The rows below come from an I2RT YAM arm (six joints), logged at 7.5 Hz.
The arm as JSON. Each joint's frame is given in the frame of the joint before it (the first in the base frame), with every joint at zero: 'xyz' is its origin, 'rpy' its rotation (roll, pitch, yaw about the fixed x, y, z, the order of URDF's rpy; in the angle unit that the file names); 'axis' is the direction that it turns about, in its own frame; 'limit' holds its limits. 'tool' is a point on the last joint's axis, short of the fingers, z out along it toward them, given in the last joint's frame.
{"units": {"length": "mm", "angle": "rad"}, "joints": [
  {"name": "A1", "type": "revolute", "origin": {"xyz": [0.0, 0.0, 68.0], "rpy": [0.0, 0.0, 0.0]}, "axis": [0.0, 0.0, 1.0], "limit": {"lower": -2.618, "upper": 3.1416}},
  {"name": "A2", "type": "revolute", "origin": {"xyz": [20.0, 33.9, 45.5], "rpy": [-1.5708, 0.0, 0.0]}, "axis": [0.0, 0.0, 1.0], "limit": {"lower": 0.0, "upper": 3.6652}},
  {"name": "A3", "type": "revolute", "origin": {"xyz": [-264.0, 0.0, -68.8], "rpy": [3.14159, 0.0, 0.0]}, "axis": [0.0, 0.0, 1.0], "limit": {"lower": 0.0, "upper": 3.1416}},
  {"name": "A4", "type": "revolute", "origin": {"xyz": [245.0, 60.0, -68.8], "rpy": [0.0, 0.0, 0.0]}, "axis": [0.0, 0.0, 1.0], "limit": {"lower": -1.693, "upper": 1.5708}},
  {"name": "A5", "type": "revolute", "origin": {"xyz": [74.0, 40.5, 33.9], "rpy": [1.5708, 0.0, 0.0]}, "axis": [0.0, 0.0, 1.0], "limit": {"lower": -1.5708, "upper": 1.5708}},
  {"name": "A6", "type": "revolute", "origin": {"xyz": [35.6, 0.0, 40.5], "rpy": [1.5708, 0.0, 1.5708]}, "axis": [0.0, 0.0, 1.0], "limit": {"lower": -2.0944, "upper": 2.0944}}
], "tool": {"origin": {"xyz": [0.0, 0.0, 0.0], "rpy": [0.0, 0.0, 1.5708]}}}
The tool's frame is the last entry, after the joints.
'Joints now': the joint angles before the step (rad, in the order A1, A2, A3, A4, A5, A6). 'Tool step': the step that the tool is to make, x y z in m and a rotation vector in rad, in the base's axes. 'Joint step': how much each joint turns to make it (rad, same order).
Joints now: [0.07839, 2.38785, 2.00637, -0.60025, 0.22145, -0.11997]
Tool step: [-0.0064, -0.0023, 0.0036, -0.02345, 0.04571, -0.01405]
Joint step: [-0.00191, -0.01414, -0.00019, -0.06125, 0.02326, -0.00039]
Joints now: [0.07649, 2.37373, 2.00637, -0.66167, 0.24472, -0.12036]
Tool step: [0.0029, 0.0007, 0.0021, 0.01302, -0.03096, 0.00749]
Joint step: [0.00006, -0.00052, 0.00048, 0.03103, -0.01294, -0.00071]
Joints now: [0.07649, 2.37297, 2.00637, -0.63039, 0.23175, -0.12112]
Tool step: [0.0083, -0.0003, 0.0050, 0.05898, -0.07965, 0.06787]
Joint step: [-0.00753, 0.00021, -0.00039, 0.09023, -0.08692, -0.03120]
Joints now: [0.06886, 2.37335, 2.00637, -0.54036, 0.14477, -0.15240]
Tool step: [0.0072, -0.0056, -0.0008, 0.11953, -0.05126, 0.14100]
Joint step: [-0.02436, 0.01078, -0.00015, 0.07159, -0.19528, -0.05260]
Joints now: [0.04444, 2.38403, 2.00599, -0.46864, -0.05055, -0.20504]
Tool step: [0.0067, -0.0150, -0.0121, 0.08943, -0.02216, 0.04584]
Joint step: [-0.03619, 0.03220, 0.00019, 0.05642, -0.12089, -0.00111]
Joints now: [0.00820, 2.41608, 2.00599, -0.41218, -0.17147, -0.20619]
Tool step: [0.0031, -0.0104, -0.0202, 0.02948, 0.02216, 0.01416]
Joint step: [-0.02215, 0.04152, -0.00030, 0.01816, -0.04618, -0.00727]
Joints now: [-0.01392, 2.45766, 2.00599, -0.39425, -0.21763, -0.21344]
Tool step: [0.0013, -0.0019, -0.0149, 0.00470, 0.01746, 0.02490]
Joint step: [-0.00491, 0.02994, 0.00038, 0.00745, -0.02285, -0.02017]
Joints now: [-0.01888, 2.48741, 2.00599, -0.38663, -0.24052, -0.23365]
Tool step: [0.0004, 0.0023, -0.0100, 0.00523, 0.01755, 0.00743]
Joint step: [0.00385, 0.01952, 0.00027, 0.00171, -0.00608, 0.00041]
